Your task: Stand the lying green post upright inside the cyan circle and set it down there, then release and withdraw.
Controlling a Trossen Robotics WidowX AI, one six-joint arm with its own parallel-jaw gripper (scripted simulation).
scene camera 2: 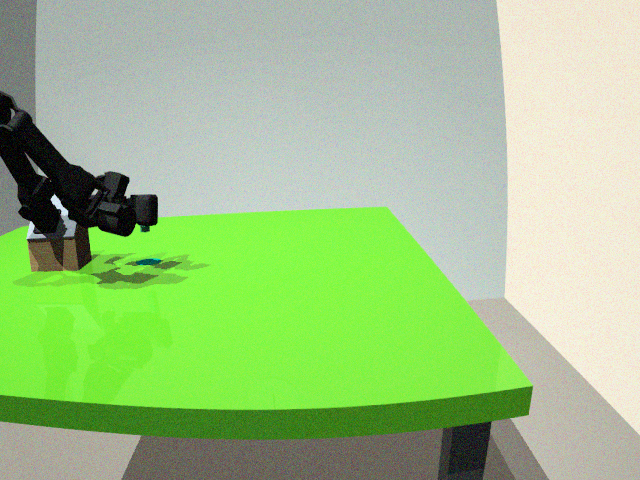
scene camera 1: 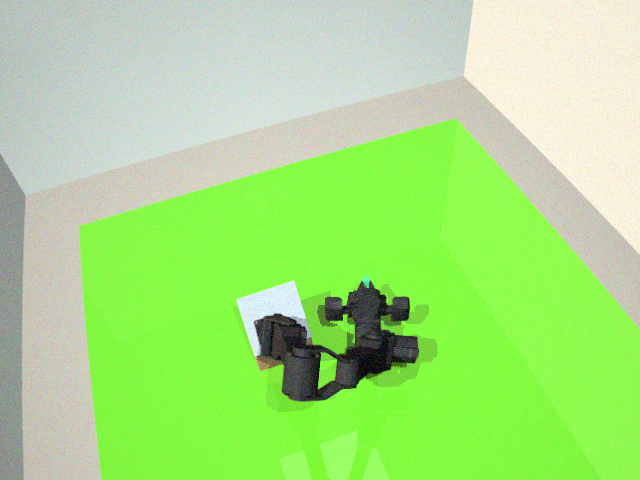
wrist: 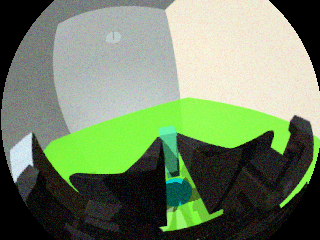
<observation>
My gripper shows in scene camera 2, in scene camera 1 and in the wrist view [168,139]. One and the same spot on my gripper: [scene camera 2: 145,205] is [scene camera 1: 404,312].
</observation>
